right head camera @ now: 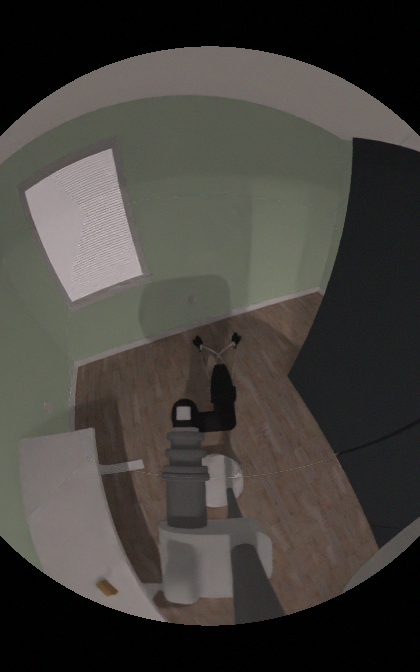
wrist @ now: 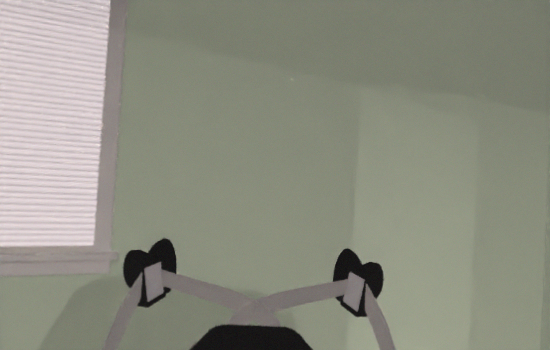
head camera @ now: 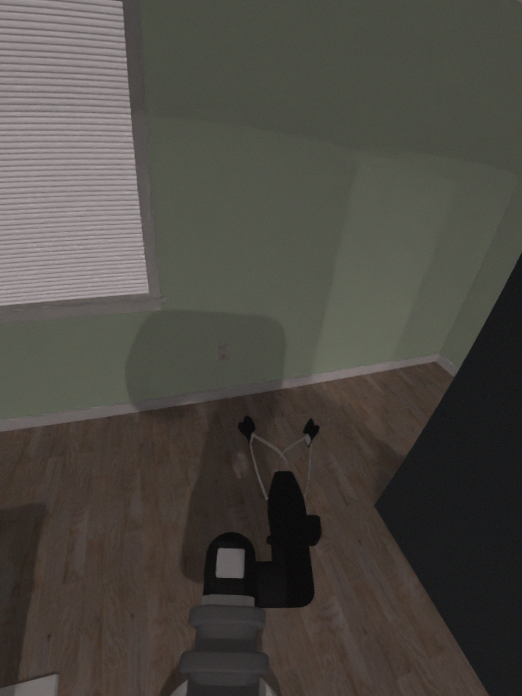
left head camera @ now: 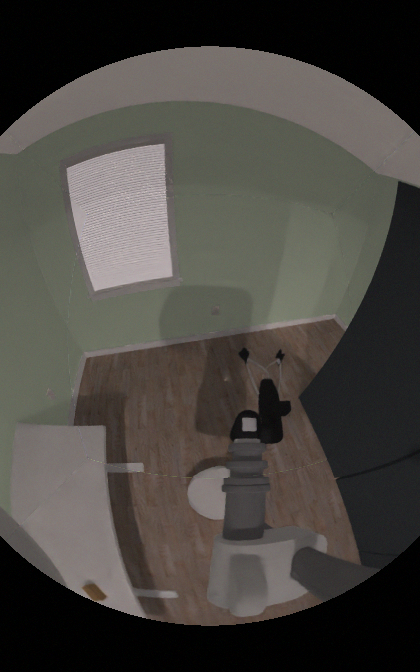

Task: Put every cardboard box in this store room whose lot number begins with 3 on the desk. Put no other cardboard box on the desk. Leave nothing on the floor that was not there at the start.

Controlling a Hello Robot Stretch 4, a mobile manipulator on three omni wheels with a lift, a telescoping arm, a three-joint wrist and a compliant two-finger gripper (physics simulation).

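Places are measured from the robot's base along level axes (x down, y ahead, z right), in centimetres.
Pixels of known places: gripper, between the fingertips: (wrist: 255, 265) (head camera: 278, 419).
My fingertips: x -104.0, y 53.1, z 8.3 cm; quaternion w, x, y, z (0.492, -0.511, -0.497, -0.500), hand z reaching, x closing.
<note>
Behind a point stands the place of what it marks.
My gripper (head camera: 279, 430) {z 8.3, x -104.1, y 53.1 cm} (left head camera: 262, 355) (right head camera: 217, 341) (wrist: 255, 265) {z 8.3, x -104.1, y 53.1 cm} is open and empty, its fingertips wide apart in front of the green wall, above the wood floor. A long white table top, seemingly the desk (left head camera: 65, 480) (right head camera: 65, 490), runs along the lower left in both side head views; a corner of it (head camera: 33, 687) shows at the lower left of the head view. A small brown block (left head camera: 94, 592) (right head camera: 106, 587), perhaps a cardboard box, lies on it near its lower end. No lot number can be read.
A tall dark cabinet or partition (head camera: 471, 477) {z 84.0, x -64.4, y 63.4 cm} (left head camera: 370, 390) (right head camera: 370, 325) stands close on the right, its corner near the arm. A window with blinds (head camera: 67, 157) {z -77.7, x -146.4, y 145.2 cm} (left head camera: 122, 215) (right head camera: 95, 220) (wrist: 47, 125) {z -68.6, x -125.0, y 148.1 cm} is in the green wall ahead.
</note>
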